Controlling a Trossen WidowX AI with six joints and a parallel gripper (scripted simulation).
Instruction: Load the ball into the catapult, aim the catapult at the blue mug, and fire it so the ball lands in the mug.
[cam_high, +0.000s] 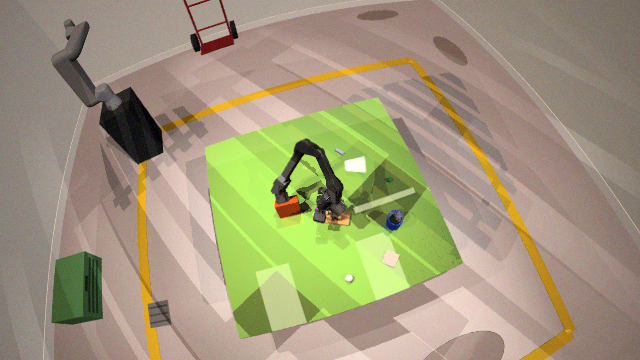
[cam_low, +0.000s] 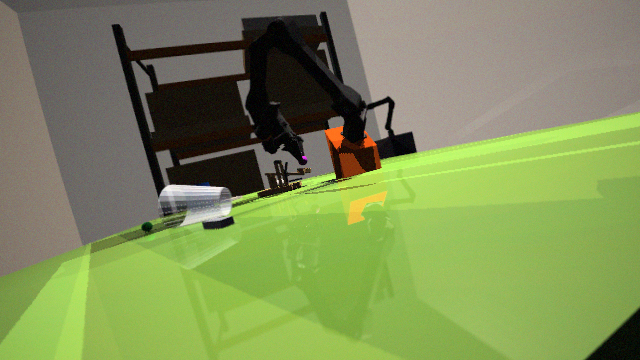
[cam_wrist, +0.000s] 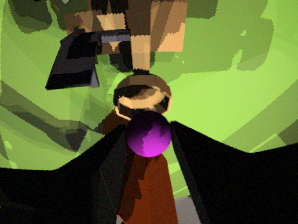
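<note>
Now: gripper tip 1 cm below the purple ball. Also, from my gripper tip: catapult: 6 cm ahead, 3 cm below, 2 cm to the right; then blue mug: 36 cm ahead, 22 cm to the right, 5 cm below; then white ball: 40 cm to the right, 6 cm below, 1 cm ahead.
</note>
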